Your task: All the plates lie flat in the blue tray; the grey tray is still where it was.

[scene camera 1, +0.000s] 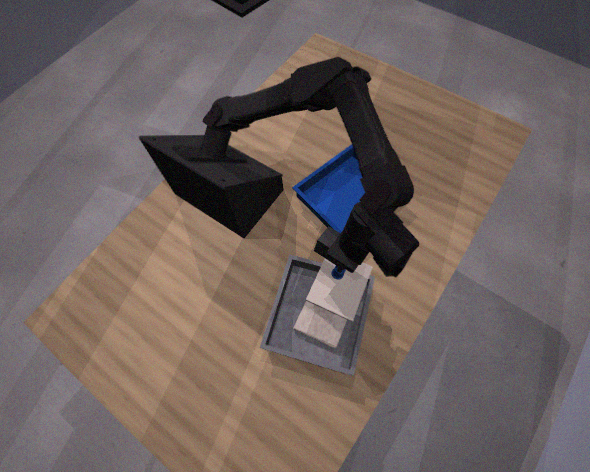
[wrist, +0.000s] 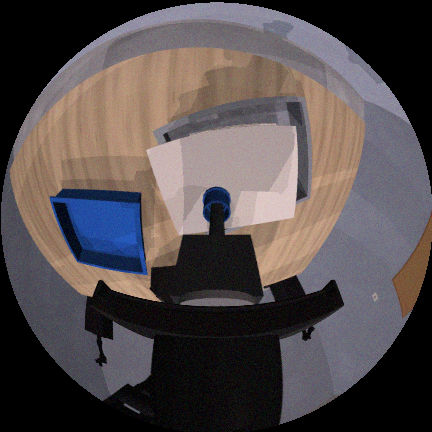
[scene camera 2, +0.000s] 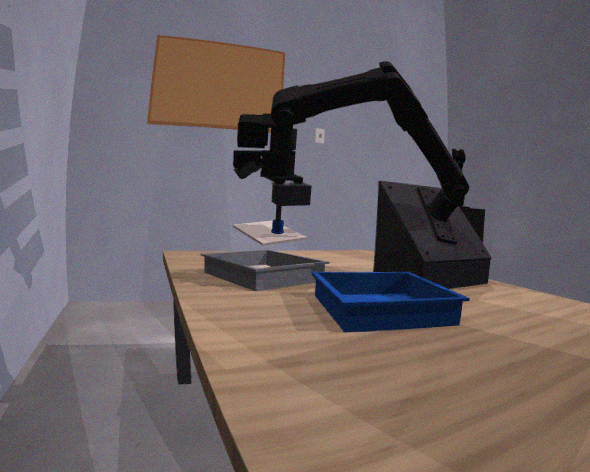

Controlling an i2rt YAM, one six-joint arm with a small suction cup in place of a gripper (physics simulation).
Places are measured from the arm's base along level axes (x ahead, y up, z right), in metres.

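Where they show: hand, its tool point: (scene camera 1: pixel 336 275) (wrist: pixel 216 194) (scene camera 2: pixel 277 236); arm's base, origin of its link: (scene camera 1: pixel 211 156) (scene camera 2: pixel 435 215).
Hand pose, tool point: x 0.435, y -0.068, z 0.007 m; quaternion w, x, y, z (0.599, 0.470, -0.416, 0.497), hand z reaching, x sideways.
Things, the pixels of their top centre, and the offset from my tool point. Level surfaces: height alone.
- pale square plate, centre of its top: (wrist: pixel 237 193) (scene camera 1: pixel 341 279) (scene camera 2: pixel 268 222) dy +0.031, dx +0.019, dz +0.009 m
- pale plate, centre of its top: (scene camera 1: pixel 326 309) dy -0.092, dx +0.024, dz +0.057 m
- grey tray, centre of its top: (wrist: pixel 257 168) (scene camera 1: pixel 319 310) (scene camera 2: pixel 262 257) dy -0.062, dx +0.017, dz +0.077 m
- blue tray, centre of its top: (scene camera 2: pixel 383 284) (wrist: pixel 94 241) (scene camera 1: pixel 350 188) dy -0.062, dx -0.150, dz -0.243 m
- wooden table, height of its surface: dy -0.112 m
My suction gripper (scene camera 1: pixel 338 273) (scene camera 2: pixel 278 228) (wrist: pixel 216 204) has a blue cup and is shut on a pale square plate (scene camera 1: pixel 345 296) (scene camera 2: pixel 255 231) (wrist: pixel 235 160), held roughly level above the grey tray. Another pale plate (scene camera 1: pixel 320 325) lies in the grey tray (scene camera 1: pixel 269 305) (scene camera 2: pixel 230 272) (wrist: pixel 306 165), partly hidden under the held one in scene camera 1; whether it is one plate or a stack I cannot tell. The blue tray (scene camera 1: pixel 312 206) (scene camera 2: pixel 400 317) (wrist: pixel 144 235) stands beside the grey tray; no plate shows in it, though the arm hides part of it in scene camera 1.
The wooden table (scene camera 1: pixel 150 300) (scene camera 2: pixel 400 400) (wrist: pixel 110 130) bears both trays. The arm's black wedge-shaped base (scene camera 1: pixel 225 200) (scene camera 2: pixel 400 230) stands on the table, near the blue tray. An orange board (scene camera 2: pixel 215 80) (wrist: pixel 415 280) hangs on the wall beyond the table.
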